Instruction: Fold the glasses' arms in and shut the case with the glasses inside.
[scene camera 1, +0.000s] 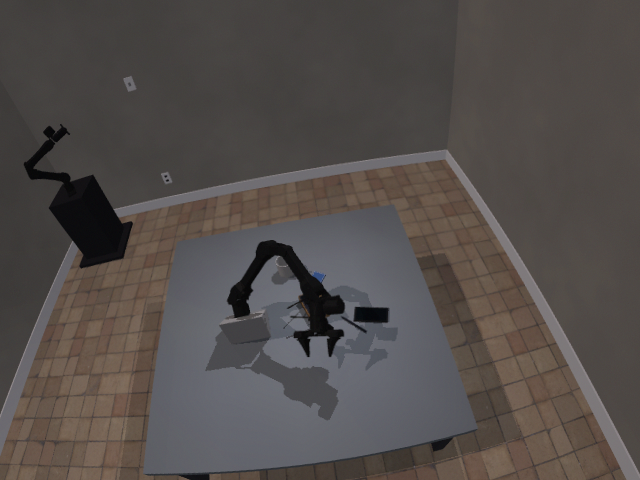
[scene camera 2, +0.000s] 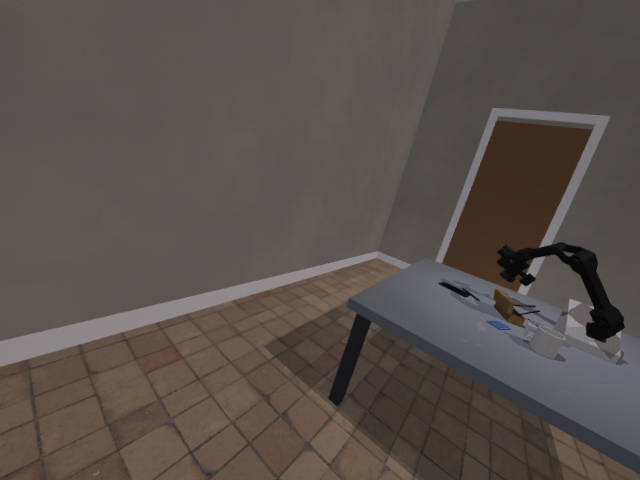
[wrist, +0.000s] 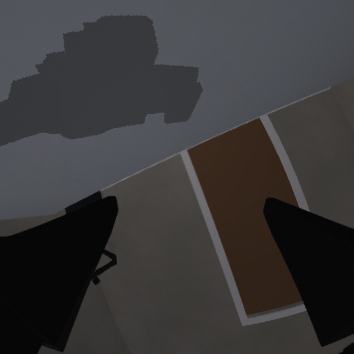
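Observation:
The open brown case stands on the table with its lid raised. In scene camera 1 the arm hides most of it. The glasses are at the case, with their thin dark arms sticking out from it towards the robot's base. Their frame is too small and hidden to make out. My gripper is open and empty, high above the table and off to the front side of the case in scene camera 1. The case and glasses do not show in the wrist view.
A pale box stands by the arm's base. A white mug and a blue cloth are behind the case. A dark pen and a black phone lie to its right in scene camera 1.

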